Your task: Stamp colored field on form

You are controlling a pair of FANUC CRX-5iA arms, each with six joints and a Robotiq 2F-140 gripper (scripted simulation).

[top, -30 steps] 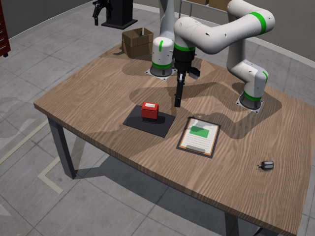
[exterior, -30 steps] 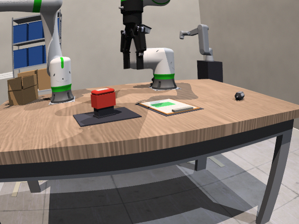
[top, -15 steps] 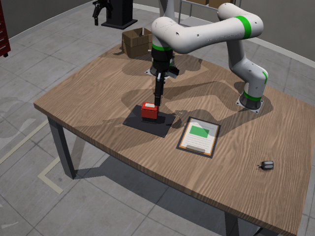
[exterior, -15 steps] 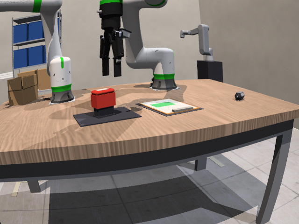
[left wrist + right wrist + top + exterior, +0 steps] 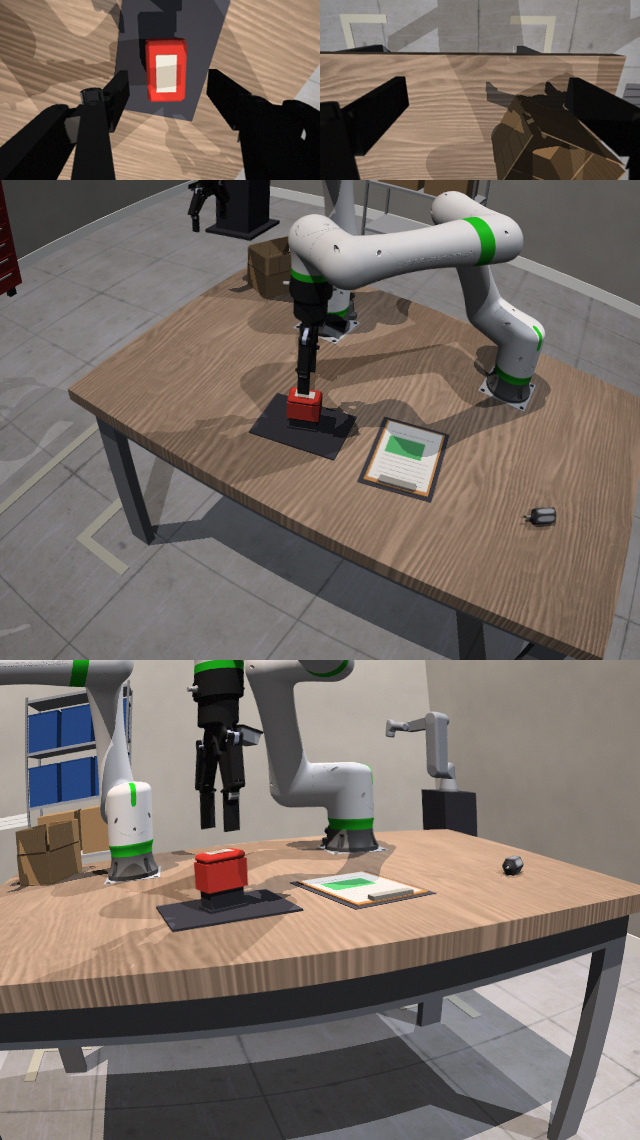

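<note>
The red stamp is 12 cm below my left hand. From my left hand the other things lie so: dark mat (17 cm below); then cardboard box (63 cm behind, 44 cm to the right, 10 cm below).
</note>
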